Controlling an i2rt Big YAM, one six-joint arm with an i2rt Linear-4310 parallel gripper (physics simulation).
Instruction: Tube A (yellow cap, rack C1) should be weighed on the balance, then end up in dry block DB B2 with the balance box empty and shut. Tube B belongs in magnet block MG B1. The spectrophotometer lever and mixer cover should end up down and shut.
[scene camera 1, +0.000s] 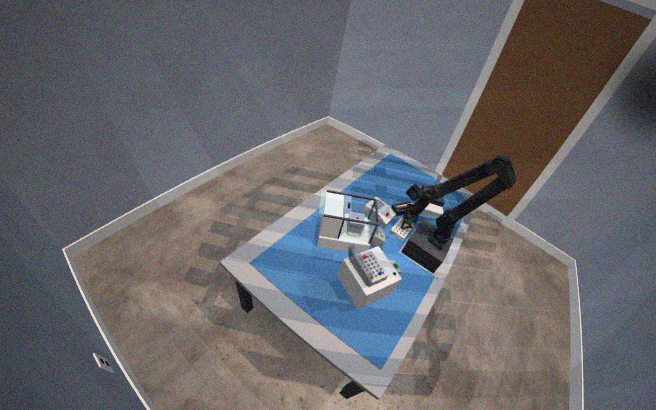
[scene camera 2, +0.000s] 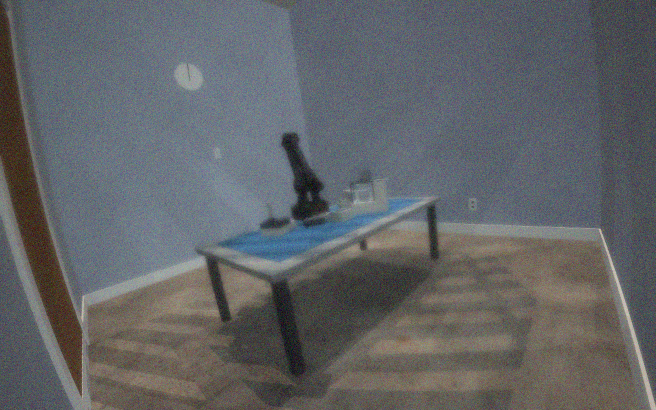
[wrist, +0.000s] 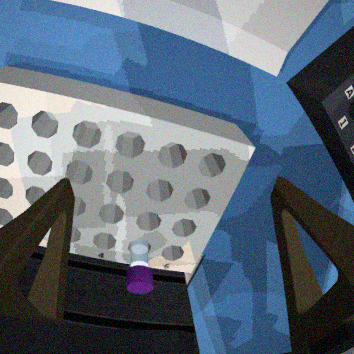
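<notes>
My gripper (wrist: 173, 187) (scene camera 1: 406, 225) is open and empty above the white tube rack (wrist: 220, 172) (scene camera 1: 401, 230). In the wrist view its two brown fingers stand wide apart, and a purple-capped tube (wrist: 139, 277) lies between their lines without touching either. That tube stands in the rack's row nearest the black base, between the labels 4 and 6. No yellow cap shows in the wrist view, and rack hole C1 is outside it. The balance (scene camera 1: 332, 240) is a white box with clear panels and dark rails. Whether its box is shut is too small to tell.
A black block (wrist: 312, 92) with white labels lies right of the rack. A white device with a holed grey block (scene camera 1: 370, 267) stands nearer scene camera 1. A small white device with a red button (scene camera 1: 387, 214) is beside the balance. A dark-topped white device (scene camera 2: 276, 227) stands left of the arm.
</notes>
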